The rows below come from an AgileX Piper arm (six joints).
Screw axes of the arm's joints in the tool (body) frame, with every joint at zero. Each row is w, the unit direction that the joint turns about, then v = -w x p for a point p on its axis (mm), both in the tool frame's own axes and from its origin. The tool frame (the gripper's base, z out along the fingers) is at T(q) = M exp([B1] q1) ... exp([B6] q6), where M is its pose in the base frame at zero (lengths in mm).
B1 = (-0.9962, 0, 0.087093, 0.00, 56.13, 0.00)
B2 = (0, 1, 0, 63.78, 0.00, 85.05)
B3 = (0, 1, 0, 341.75, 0.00, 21.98)
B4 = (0, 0, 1, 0.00, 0.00, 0.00)
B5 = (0, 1, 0, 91.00, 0.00, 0.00)
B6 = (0, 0, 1, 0.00, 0.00, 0.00)
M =
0.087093 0 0.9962 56.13
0 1 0 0.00
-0.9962 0 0.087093 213.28
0 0 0 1
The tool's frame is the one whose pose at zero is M.
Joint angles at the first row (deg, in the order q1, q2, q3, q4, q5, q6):
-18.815, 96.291, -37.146, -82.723, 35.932, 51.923
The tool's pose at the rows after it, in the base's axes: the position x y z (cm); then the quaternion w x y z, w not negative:
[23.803 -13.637 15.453 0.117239 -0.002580 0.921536 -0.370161]
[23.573 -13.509 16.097 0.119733 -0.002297 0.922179 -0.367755]
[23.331 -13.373 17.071 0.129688 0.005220 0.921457 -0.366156]
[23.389 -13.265 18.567 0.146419 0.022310 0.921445 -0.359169]
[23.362 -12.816 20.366 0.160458 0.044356 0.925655 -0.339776]
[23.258 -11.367 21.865 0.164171 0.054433 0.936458 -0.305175]
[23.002 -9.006 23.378 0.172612 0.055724 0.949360 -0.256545]
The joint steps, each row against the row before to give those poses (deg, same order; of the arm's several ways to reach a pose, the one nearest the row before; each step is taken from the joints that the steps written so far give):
0.000, -2.216, -0.001, 2.122, -0.289, -2.726
0.000, -1.665, 0.001, 2.294, -0.064, -2.649
0.000, -2.287, -0.156, 2.454, -0.001, -2.145
0.000, -2.603, -1.471, 4.864, 0.059, -3.617
0.418, -3.162, -2.095, 8.809, 0.870, -6.442
2.271, -3.157, -1.804, 11.218, 2.613, -7.927
3.889, -3.742, -1.453, 11.397, 3.516, -6.708

